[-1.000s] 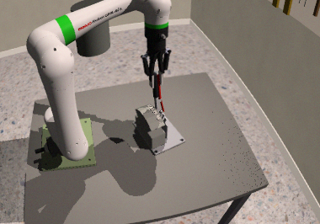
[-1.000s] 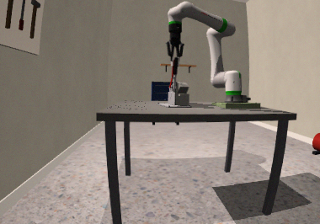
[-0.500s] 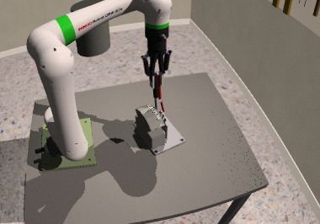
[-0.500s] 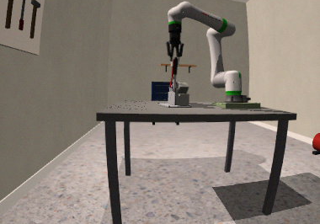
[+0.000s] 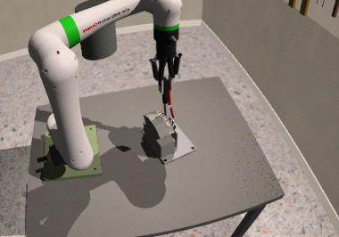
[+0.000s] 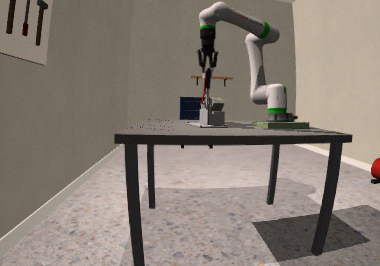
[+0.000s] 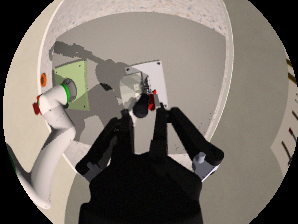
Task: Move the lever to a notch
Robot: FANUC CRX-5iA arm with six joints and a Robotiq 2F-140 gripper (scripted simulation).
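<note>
My gripper is now 2 cm short of the red bar, 1 cm to the left of it and 11 cm above it.
</note>
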